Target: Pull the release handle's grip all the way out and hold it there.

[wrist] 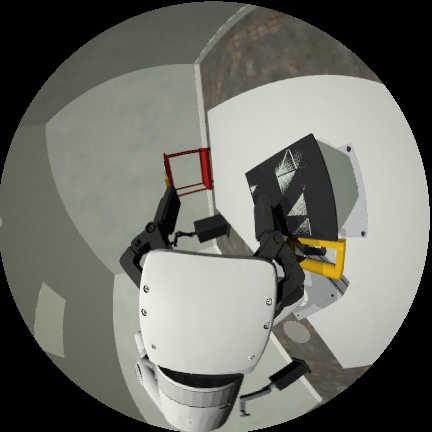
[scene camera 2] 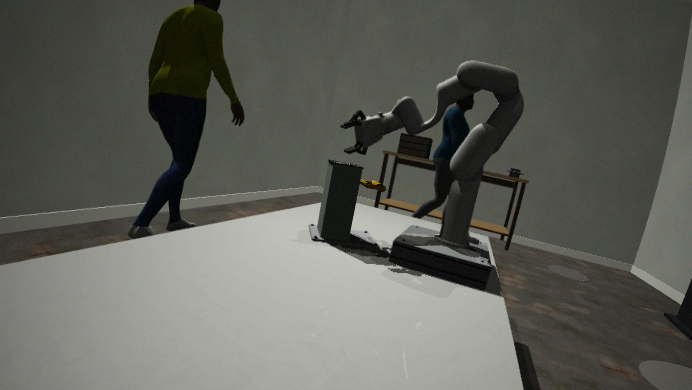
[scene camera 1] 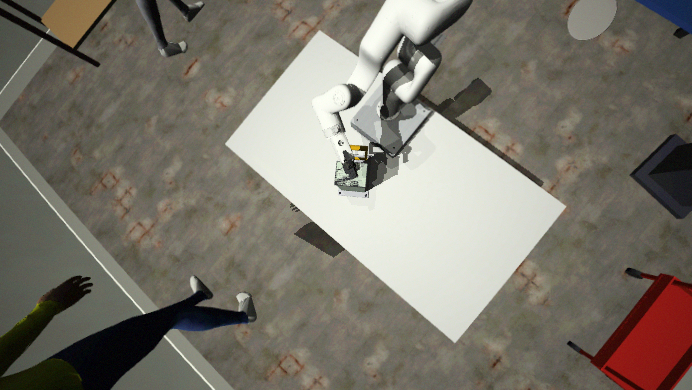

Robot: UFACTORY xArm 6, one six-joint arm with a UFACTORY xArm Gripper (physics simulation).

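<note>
The release handle's yellow grip (scene camera 1: 358, 148) (scene camera 2: 372, 185) (wrist: 340, 258) is a rectangular loop. It sticks out from the upper part of a grey-green upright housing (scene camera 1: 342, 178) (scene camera 2: 339, 202) (wrist: 341, 172), on the side towards the robot's base. How far out it is pulled cannot be told. My gripper (scene camera 1: 353, 172) (scene camera 2: 345, 138) (wrist: 216, 196) is open and empty, with its fingers spread wide. It is above the housing's top, higher than the grip and apart from it. In the wrist view one finger overlaps the housing's dark top, and part of the grip is hidden behind the gripper's linkage.
The housing stands on a bolted plate (scene camera 2: 313, 232) (wrist: 358, 220) on the white table (scene camera 1: 440, 225) (scene camera 2: 225, 300) (wrist: 385, 280). The robot's base (scene camera 1: 367, 122) (scene camera 2: 435, 260) is close by on the grip's side. Two people are beyond the table, and a red cart (scene camera 1: 645, 335) stands on the floor.
</note>
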